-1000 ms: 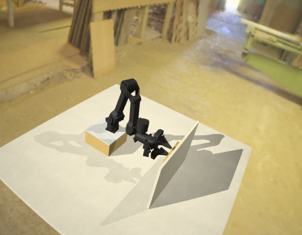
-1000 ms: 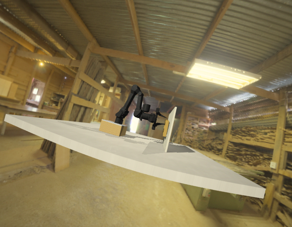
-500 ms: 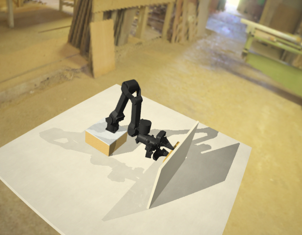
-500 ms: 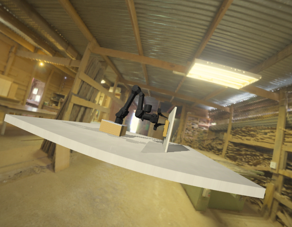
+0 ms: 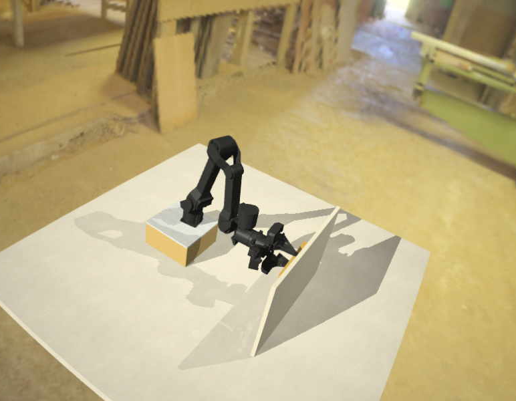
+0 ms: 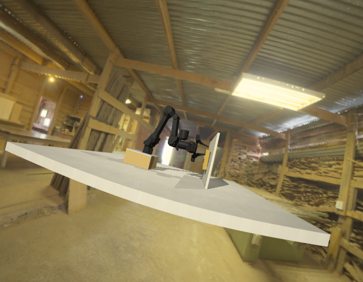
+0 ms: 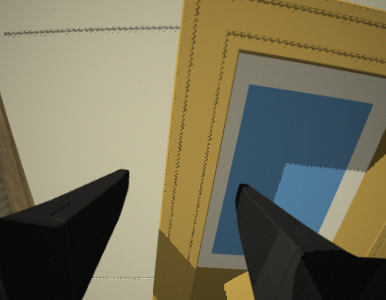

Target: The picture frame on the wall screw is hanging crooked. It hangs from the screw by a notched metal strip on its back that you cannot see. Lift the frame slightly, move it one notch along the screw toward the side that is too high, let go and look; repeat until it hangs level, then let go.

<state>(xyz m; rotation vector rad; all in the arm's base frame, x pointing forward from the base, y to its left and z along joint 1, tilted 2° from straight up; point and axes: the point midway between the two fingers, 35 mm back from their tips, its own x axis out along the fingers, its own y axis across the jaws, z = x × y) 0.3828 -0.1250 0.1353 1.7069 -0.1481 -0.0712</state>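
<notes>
Right now my gripper tip is 10 mm short of the picture frame, 10 mm to the right of it and 50 mm above it. The rest, counted from my gripper tip: wall panel: 20 mm ahead, 10 mm to the left, 60 mm below.
</notes>
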